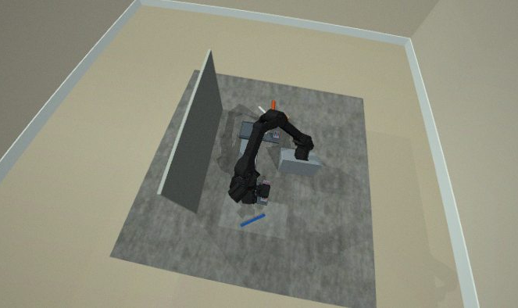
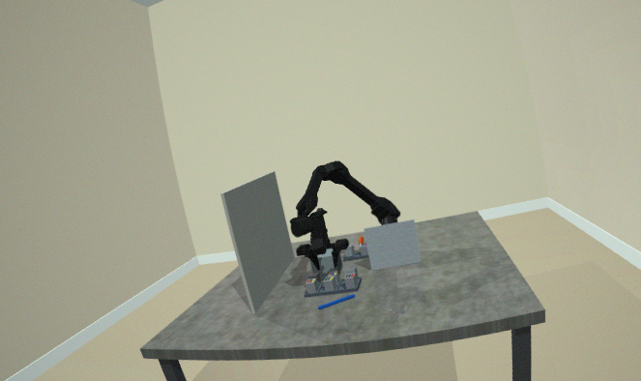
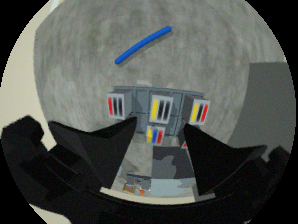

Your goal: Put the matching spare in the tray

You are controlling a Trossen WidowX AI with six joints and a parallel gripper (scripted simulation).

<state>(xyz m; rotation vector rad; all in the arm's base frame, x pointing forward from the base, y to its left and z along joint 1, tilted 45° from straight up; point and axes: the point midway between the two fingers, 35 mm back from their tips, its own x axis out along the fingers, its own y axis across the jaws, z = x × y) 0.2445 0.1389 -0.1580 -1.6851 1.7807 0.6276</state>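
The flat blue-grey tray is 410 mm to the right of my gripper tip, 90 mm below it and 80 mm ahead of it. Also, from my gripper tip: blue pen: 130 mm to the left, 80 mm below, 40 mm behind; then dark upright panel: 280 mm ahead, 210 mm to the right, 140 mm above; then grey mounted unit: 200 mm to the right, 40 mm below, 40 mm ahead.
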